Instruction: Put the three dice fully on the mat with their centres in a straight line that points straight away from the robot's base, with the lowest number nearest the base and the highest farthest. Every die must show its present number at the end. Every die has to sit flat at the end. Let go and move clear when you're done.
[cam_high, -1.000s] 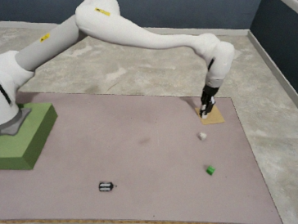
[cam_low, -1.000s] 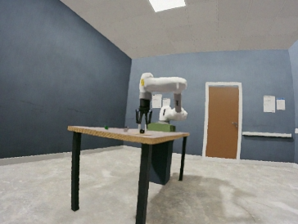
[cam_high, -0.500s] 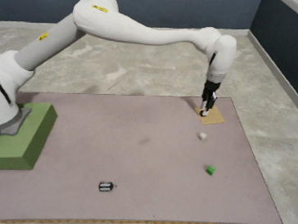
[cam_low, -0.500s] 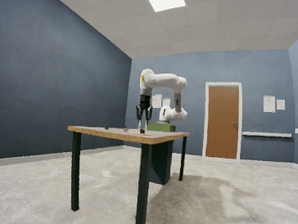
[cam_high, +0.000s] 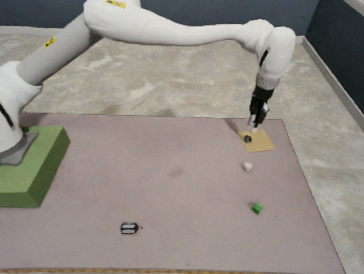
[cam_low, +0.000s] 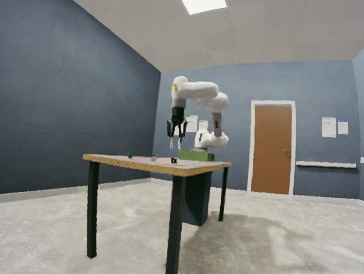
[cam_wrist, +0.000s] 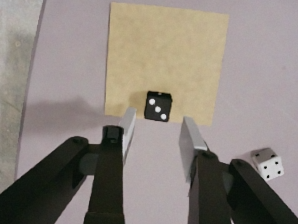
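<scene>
The white die is 40 mm behind my hand, 170 mm to the right of it and 110 mm below it. From my hand the other things lie so: mat (50 mm ahead, 10 mm to the left, 120 mm below); black die (110 mm below); green die (30 mm behind, 370 mm to the right, 110 mm below).
</scene>
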